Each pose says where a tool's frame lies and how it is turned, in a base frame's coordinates. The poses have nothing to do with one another.
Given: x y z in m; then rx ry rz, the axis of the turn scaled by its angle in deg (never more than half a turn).
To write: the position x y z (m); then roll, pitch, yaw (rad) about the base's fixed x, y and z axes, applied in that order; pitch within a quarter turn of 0, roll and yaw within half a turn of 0. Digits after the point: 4 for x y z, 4 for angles.
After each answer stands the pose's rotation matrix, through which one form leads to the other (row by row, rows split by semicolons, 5 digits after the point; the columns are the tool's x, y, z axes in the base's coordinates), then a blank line. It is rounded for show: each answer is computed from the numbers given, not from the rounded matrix.
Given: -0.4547 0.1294 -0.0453 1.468 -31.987 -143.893
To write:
-0.4547 0.1294 -0.0453 0.4089 -0.0991 -2.5803
-0.84239 0.52174 -0.13478; -0.52971 -0.75582 0.38491; 0.09896 0.39564 0.91306

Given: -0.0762 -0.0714 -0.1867 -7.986 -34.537 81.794
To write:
-0.0762 -0.0714 -0.1867 -0.4802 -0.3114 1.5468
0.02283 -0.88325 -0.46835; 0.95163 0.16278 -0.26060; 0.30641 -0.43975 0.84424

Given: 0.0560 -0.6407 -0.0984 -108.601 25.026 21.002
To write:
0.0560 -0.6407 -0.0984 -1.9728 0.4671 -0.1408
0.88404 -0.46522 -0.04528; -0.12532 -0.32925 0.93589; -0.45030 -0.82169 -0.34937

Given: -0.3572 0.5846 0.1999 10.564 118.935 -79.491
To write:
-0.3572 0.5846 0.1999 -1.8786 0.6034 -2.8712
-0.79349 0.44018 0.42026; -0.21996 0.43644 -0.87243; -0.56745 -0.78470 -0.24949

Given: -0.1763 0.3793 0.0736 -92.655 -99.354 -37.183
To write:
-0.1763 0.3793 0.0736 -3.0124 -0.8536 1.5817
-0.00717 0.99054 -0.13702; 0.65720 0.10794 0.74595; 0.75368 -0.08470 -0.65176

